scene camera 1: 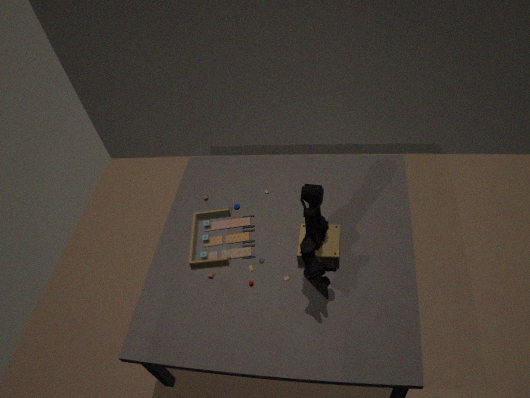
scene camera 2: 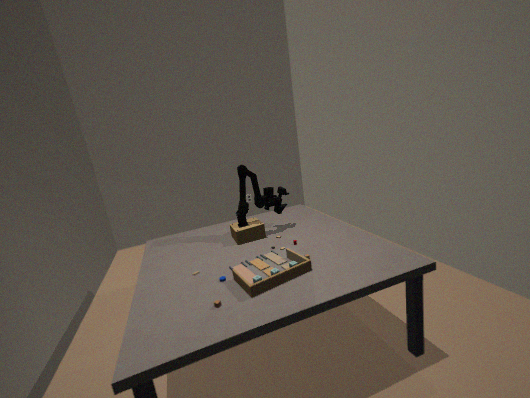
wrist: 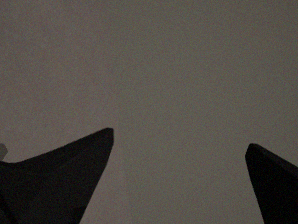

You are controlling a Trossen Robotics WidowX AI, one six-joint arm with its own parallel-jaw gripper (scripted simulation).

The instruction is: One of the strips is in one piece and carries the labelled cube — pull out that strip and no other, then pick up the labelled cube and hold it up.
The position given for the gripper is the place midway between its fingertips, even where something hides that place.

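Observation:
The gripper point(scene camera 1: 324, 295) is open and it's holding nothing, and you'd find the gripper point(wrist: 181, 143) in the wrist view too.

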